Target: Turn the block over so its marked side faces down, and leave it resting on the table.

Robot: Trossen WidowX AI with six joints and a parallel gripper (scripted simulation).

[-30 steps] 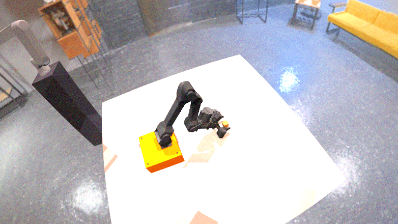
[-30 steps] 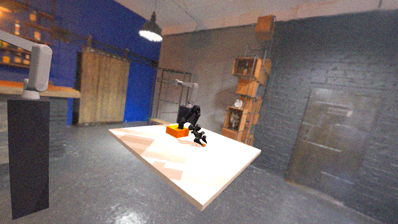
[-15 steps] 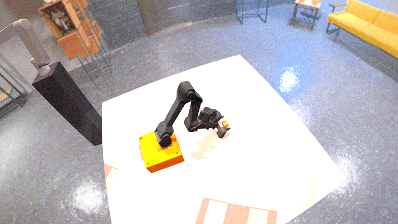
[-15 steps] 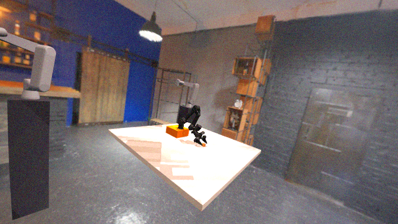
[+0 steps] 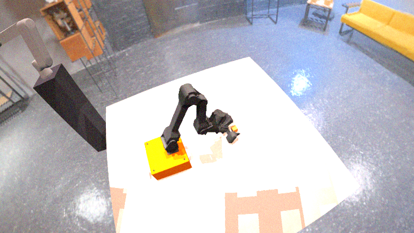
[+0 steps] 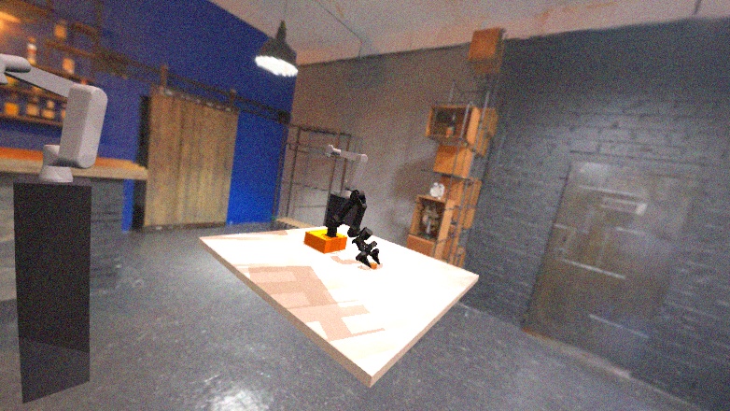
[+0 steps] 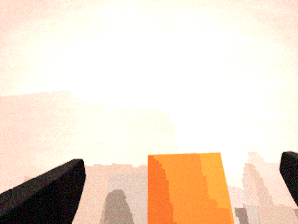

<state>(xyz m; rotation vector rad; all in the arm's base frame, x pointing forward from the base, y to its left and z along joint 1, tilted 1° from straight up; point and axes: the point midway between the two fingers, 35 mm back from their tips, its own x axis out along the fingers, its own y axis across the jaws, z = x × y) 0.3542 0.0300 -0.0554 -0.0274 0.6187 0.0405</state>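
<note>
Right now the orange block is 20 mm behind my gripper tip and 10 mm below it.
</note>
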